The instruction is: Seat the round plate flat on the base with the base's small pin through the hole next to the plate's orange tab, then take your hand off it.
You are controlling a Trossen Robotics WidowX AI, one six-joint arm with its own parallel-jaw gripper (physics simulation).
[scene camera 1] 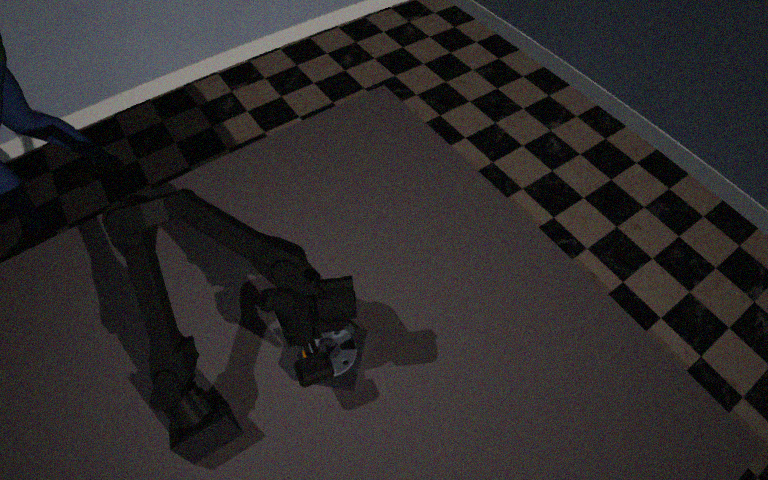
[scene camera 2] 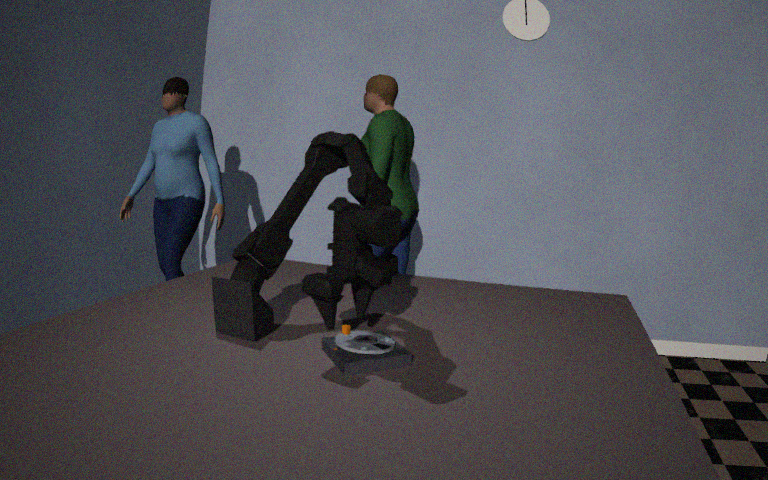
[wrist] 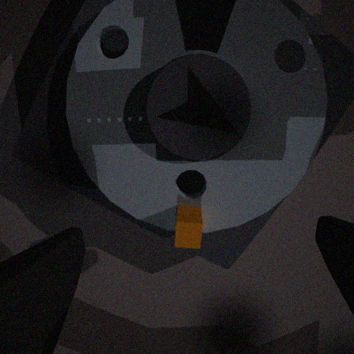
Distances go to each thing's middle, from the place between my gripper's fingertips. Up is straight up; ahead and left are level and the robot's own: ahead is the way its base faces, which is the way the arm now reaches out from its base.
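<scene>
Round hub (wrist: 198, 106): my hand 3 cm above it, 4 cm short of it, 1 cm to the left of it. Round grey plate (scene camera 2: 345, 340): 1 cm to the right of my hand, 4 cm ahead, 2 cm below. Dark square base (wrist: 44, 142): 4 cm below my hand, 4 cm ahead, 1 cm to the right.
</scene>
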